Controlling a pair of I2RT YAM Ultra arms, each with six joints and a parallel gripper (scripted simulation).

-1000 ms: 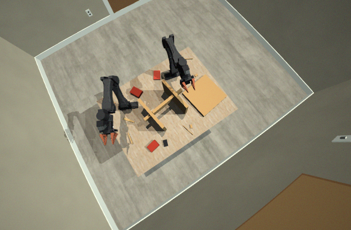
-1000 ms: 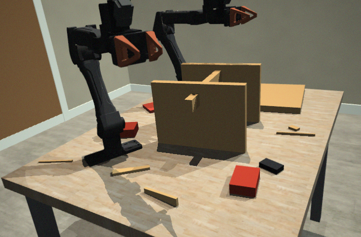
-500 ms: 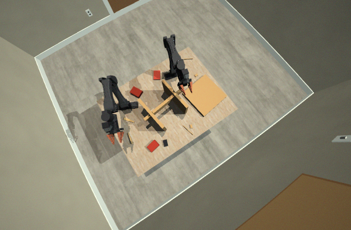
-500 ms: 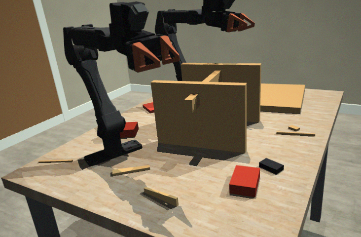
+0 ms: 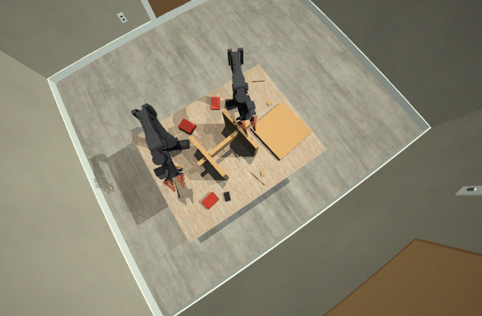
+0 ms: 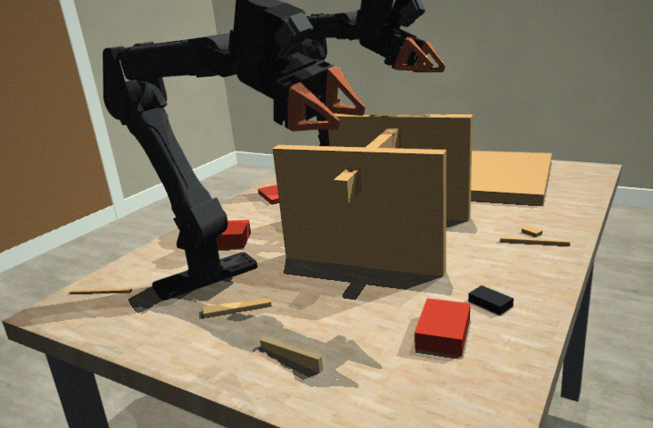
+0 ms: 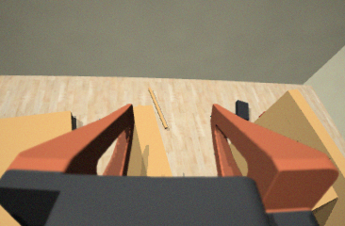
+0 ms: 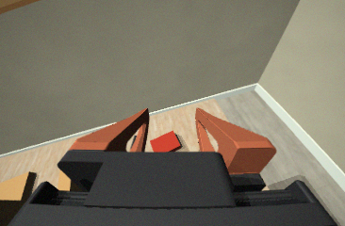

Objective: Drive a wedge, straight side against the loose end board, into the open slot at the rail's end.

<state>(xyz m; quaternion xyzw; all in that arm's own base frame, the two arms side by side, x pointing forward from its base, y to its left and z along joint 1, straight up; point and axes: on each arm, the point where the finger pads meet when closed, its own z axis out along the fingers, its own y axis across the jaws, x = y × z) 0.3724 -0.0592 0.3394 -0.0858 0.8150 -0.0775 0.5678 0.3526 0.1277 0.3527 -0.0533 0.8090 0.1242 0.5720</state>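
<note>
My right hand is 350 mm to the right of the rail, 170 mm above it and 100 mm past it. Also, from my right hand: flat panel (770 mm to the left, 340 mm below, 20 mm ahead); then black block (340 mm below, 170 mm ahead, 150 mm to the left).
The rail is 160 mm below my left hand, 150 mm to the right of it and 80 mm behind it. From my left hand the other things lie so: flat panel: 330 mm below, 270 mm to the left, 40 mm ahead; then black block: 340 mm to the right, 330 mm below, 200 mm ahead.
</note>
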